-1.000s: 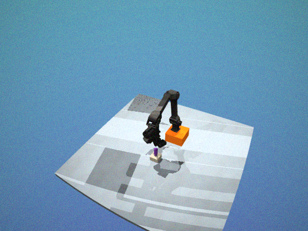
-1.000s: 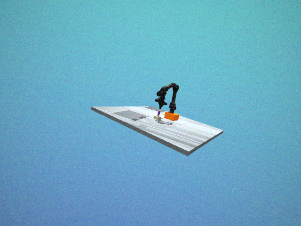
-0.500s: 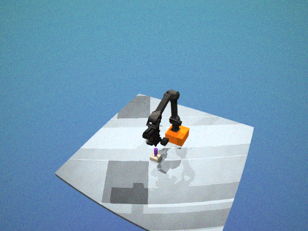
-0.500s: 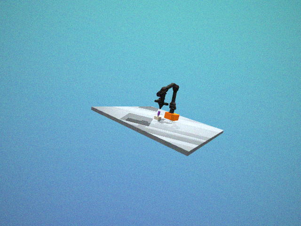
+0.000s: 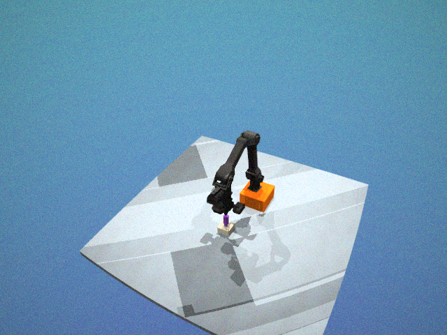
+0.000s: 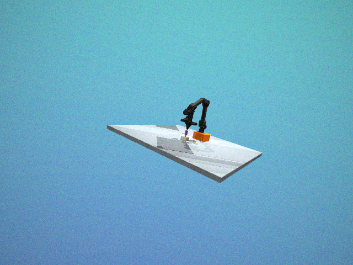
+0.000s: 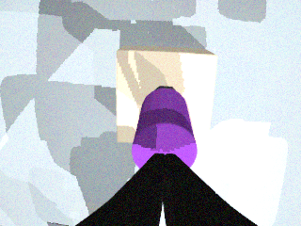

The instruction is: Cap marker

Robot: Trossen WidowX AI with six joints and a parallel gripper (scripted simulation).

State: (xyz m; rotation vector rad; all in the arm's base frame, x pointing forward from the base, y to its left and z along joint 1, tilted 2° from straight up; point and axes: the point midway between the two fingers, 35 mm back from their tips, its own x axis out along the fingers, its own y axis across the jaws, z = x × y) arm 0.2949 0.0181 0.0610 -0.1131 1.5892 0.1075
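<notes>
Now: gripper tip 3 cm above the purple cap. From my gripper tip the other things lie so: holder block (10 cm below).
</notes>
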